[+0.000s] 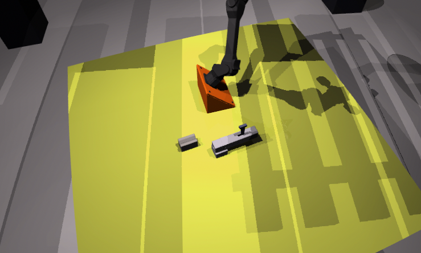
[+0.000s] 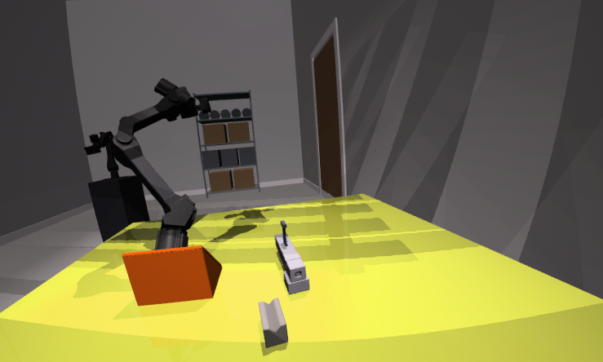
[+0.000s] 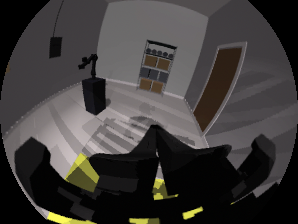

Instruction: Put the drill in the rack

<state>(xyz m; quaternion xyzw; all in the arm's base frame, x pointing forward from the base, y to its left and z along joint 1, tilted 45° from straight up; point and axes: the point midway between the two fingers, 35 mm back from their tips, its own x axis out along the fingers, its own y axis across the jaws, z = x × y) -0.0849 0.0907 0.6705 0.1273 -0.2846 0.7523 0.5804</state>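
My gripper tip is now 400 mm short of the dark key, 490 mm to the left of it and 400 mm above it. Also, from my gripper tip: drill: 410 mm ahead, 540 mm to the right, 450 mm below; grey v-grooved rack: 370 mm ahead, 700 mm to the right, 480 mm below; grey housing block: 410 mm ahead, 520 mm to the right, 460 mm below.
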